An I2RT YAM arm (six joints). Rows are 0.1 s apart.
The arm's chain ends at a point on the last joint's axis. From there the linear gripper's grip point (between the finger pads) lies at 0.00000 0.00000 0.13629 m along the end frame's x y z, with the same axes.
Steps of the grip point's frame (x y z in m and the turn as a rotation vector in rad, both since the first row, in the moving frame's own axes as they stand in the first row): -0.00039 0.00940 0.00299 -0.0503 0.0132 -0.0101; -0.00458 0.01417 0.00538 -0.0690 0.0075 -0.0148; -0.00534 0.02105 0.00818 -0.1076 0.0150 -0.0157; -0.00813 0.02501 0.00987 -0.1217 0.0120 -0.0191; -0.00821 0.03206 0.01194 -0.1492 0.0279 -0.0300; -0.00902 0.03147 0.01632 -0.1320 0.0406 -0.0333
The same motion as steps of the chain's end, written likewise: -0.00222 0.00256 0.00317 -0.0503 0.0132 -0.0101; -0.00567 0.00478 0.00571 -0.0690 0.0075 -0.0148; -0.00750 0.00643 0.00898 -0.1076 0.0150 -0.0157; -0.00992 0.00848 0.01089 -0.1217 0.0120 -0.0191; -0.01230 0.01186 0.01351 -0.1492 0.0279 -0.0300; -0.01483 0.01363 0.01762 -0.1320 0.0406 -0.0333
